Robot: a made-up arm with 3 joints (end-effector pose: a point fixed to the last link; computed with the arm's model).
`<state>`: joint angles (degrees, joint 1 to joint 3).
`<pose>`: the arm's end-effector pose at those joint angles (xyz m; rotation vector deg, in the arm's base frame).
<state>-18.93 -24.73 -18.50</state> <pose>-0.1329 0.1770 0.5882 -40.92 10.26 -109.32</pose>
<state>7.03 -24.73 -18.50</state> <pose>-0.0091 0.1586 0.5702 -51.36 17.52 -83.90</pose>
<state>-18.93 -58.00 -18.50</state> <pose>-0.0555 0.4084 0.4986 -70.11 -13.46 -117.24</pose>
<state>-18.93 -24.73 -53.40</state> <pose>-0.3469 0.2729 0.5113 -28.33 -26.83 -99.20</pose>
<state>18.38 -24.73 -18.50</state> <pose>0.0428 0.1644 0.5511 -55.07 20.30 -72.48</pose>
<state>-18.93 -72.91 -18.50</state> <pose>-0.0181 0.4854 0.4176 -83.30 -25.16 -118.59</pose>
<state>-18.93 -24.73 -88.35</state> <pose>-0.5228 0.2630 0.3378 -14.29 -60.64 -82.65</pose>
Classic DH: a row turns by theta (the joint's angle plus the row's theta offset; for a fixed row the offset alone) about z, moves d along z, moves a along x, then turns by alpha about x. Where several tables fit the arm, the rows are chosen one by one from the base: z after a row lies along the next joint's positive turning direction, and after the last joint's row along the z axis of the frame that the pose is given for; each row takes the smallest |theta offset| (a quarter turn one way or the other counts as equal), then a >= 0, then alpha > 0; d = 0 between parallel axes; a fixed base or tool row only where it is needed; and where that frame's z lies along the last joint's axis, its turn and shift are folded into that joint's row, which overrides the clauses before.
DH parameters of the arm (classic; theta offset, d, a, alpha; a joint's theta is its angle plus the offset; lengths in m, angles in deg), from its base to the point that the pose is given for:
base (fixed): -17.57 0.0265 -0.1763 -42.12
joint 1: -76.78 0.138 -0.006 -78.32
joint 2: -59.93 0.0133 -0.0122 78.62
joint 3: -29.06 -0.2169 0.1653 -92.09
tool (fixed): 108.91 0.3772 0 0

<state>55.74 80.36 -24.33</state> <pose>0.0831 -0.1536 -0.1434 1.03 118.08 -16.01</pose>
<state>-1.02 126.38 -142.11</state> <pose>-0.5590 0.3213 0.0375 119.68 20.20 -129.68</pose>
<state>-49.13 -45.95 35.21</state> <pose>-0.0805 0.0032 0.5796 -38.71 63.28 -154.96</pose>
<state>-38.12 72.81 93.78</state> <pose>0.2760 0.0409 -0.1105 -27.94 105.22 9.49</pose>
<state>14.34 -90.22 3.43</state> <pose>0.0554 0.5226 0.3266 -103.56 -24.46 -98.73</pose>
